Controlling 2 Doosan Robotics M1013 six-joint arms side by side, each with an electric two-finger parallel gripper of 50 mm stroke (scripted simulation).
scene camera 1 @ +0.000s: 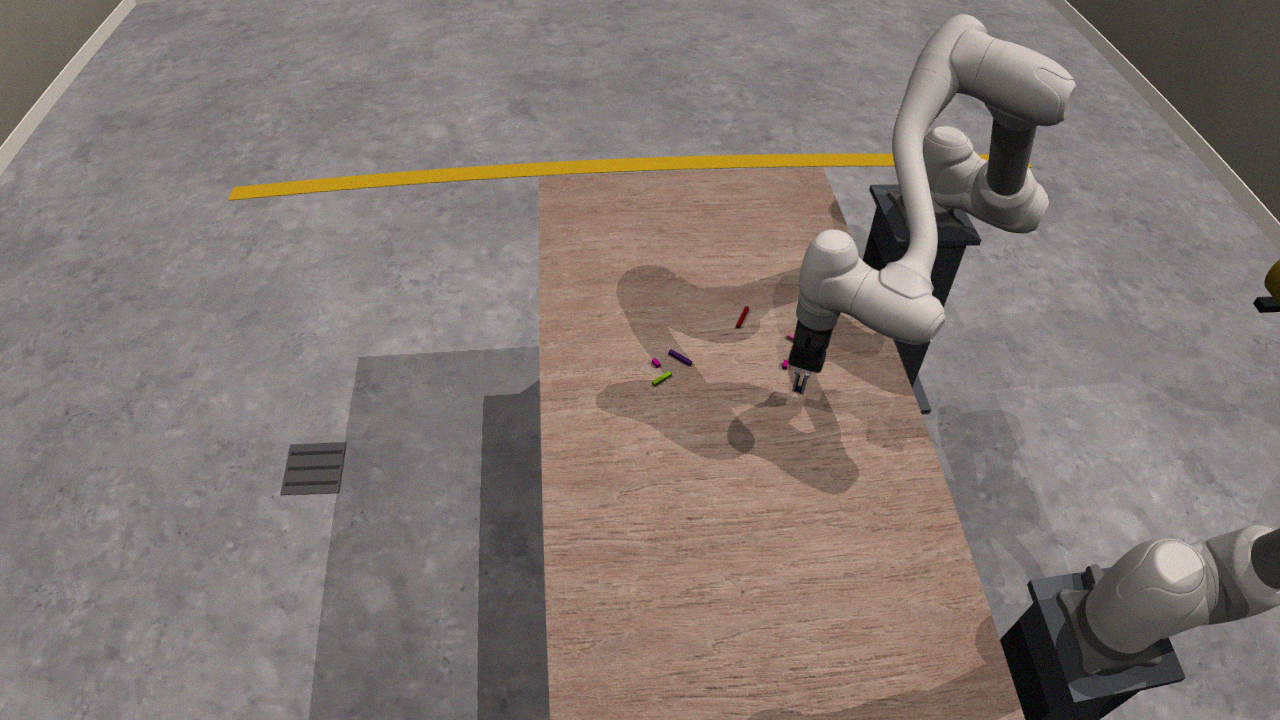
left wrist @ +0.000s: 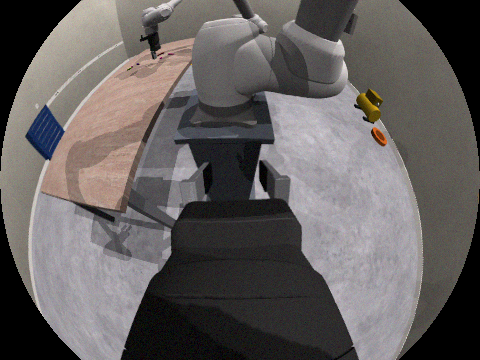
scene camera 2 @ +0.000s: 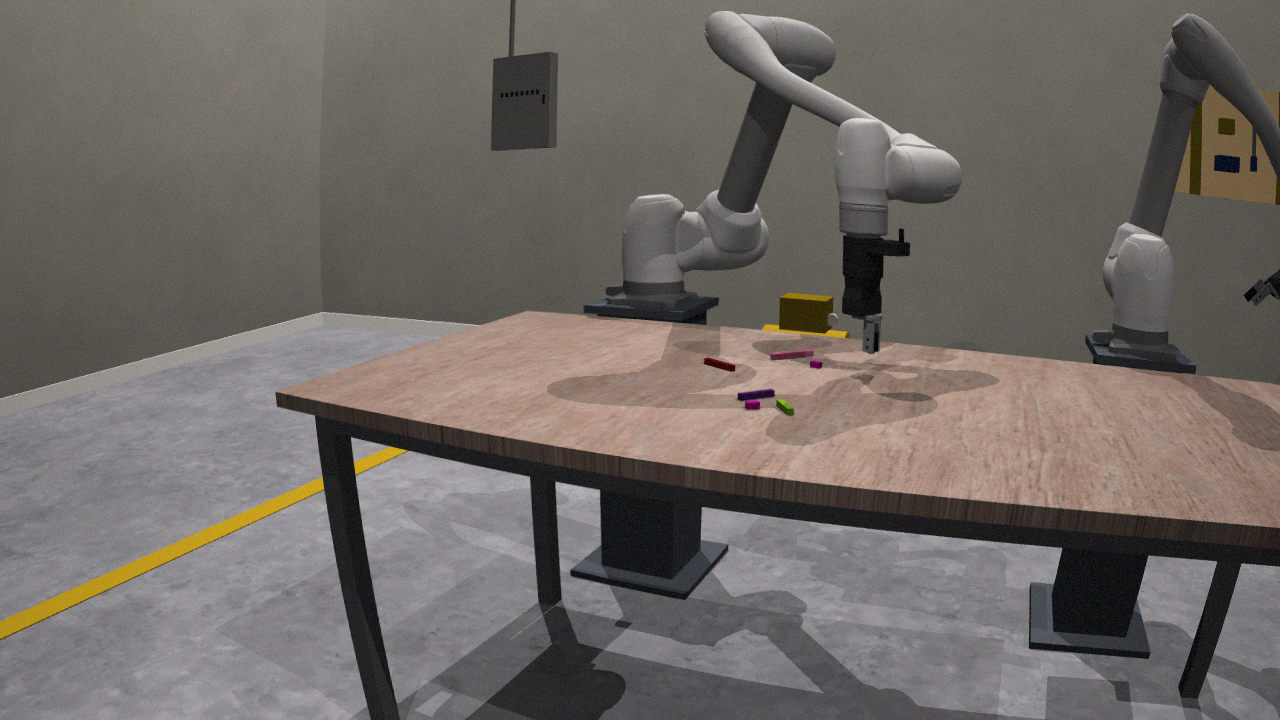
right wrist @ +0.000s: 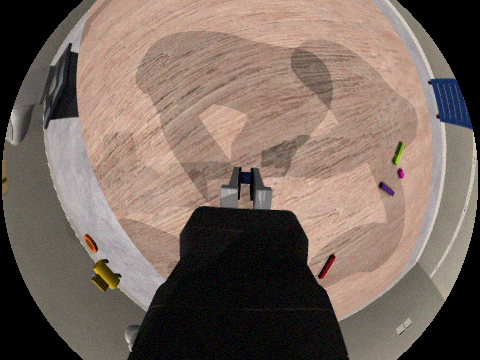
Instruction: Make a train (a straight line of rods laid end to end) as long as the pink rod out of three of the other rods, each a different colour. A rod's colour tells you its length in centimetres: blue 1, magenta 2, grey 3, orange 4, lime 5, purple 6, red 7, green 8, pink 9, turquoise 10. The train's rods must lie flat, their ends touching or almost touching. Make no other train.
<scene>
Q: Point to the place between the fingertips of my left gripper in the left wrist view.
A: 235, 171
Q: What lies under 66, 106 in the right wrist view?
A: An arm pedestal.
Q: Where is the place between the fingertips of my right gripper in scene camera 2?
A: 870, 351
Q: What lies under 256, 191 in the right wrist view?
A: My right gripper.
</scene>
